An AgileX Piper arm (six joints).
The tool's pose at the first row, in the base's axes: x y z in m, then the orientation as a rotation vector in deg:
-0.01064, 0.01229, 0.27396, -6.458, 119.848, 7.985
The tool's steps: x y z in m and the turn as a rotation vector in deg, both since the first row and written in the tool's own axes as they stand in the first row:
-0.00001, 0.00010, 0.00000, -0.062, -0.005, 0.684
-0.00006, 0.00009, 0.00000, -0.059, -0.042, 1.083
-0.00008, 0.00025, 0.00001, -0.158, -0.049, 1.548
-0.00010, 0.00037, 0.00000, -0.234, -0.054, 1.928
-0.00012, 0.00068, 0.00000, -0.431, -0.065, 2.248
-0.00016, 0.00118, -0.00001, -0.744, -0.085, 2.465
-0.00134, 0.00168, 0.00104, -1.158, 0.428, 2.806
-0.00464, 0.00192, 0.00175, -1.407, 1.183, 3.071
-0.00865, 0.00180, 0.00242, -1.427, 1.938, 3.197
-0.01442, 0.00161, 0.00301, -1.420, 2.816, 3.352
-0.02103, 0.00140, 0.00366, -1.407, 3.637, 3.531
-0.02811, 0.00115, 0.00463, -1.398, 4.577, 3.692
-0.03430, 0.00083, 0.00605, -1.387, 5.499, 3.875
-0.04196, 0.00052, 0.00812, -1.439, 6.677, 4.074
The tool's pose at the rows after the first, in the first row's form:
-0.01065, 0.01239, 0.27397, -5.780, 119.895, 8.463
-0.01062, 0.01238, 0.27402, -5.358, 119.889, 8.702
-0.01063, 0.01254, 0.27404, -4.931, 119.911, 9.087
-0.01064, 0.01266, 0.27407, -4.579, 119.929, 9.396
-0.01067, 0.01297, 0.27410, -4.363, 119.929, 9.796
-0.01073, 0.01346, 0.27417, -4.323, 119.907, 10.256
-0.00931, 0.01413, 0.27469, -4.259, 120.418, 10.885
-0.00709, 0.01455, 0.27721, -4.194, 121.174, 11.292
-0.00449, 0.01462, 0.28034, -4.137, 121.935, 11.374
-0.00108, 0.01466, 0.28503, -4.042, 122.822, 11.443
0.00281, 0.01470, 0.29042, -3.912, 123.653, 11.522
0.00722, 0.01475, 0.29605, -3.813, 124.602, 11.592
0.01157, 0.01479, 0.30069, -3.687, 125.534, 11.674
0.01721, 0.01496, 0.30627, -3.602, 126.719, 11.827

